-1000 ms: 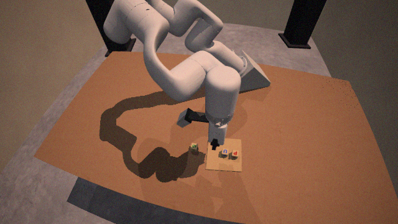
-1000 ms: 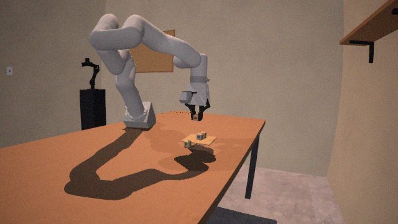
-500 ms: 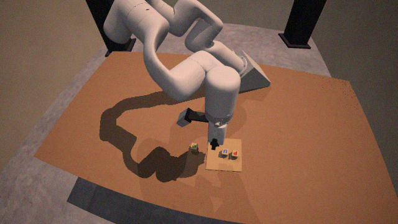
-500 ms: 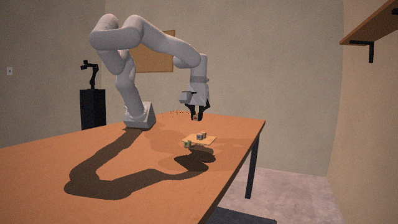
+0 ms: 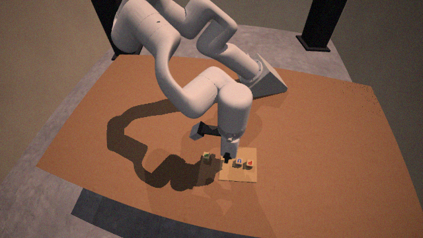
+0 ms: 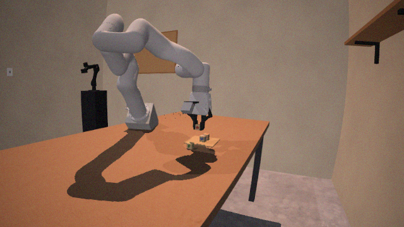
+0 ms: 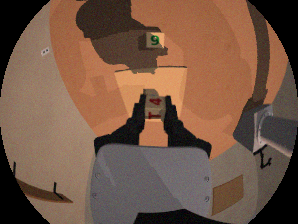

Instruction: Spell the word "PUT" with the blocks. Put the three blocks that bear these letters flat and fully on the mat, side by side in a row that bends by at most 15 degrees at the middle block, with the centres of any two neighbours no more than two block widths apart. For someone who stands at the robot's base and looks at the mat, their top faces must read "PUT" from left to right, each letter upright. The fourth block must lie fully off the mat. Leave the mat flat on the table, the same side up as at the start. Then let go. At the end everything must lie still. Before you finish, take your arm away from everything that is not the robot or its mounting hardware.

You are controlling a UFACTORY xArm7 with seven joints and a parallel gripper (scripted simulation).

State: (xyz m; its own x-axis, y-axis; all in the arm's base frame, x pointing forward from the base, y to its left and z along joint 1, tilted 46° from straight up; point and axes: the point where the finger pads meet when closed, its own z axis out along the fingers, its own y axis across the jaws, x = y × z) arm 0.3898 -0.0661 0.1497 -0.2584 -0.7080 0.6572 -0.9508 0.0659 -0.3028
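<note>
Now: hand 9 cm above the tan mat, 4 cm to the right of it and 1 cm short of it. From my hand the other things lie so: T block (1 cm below); then P block (8 cm to the left, 7 cm below, 3 cm ahead).
</note>
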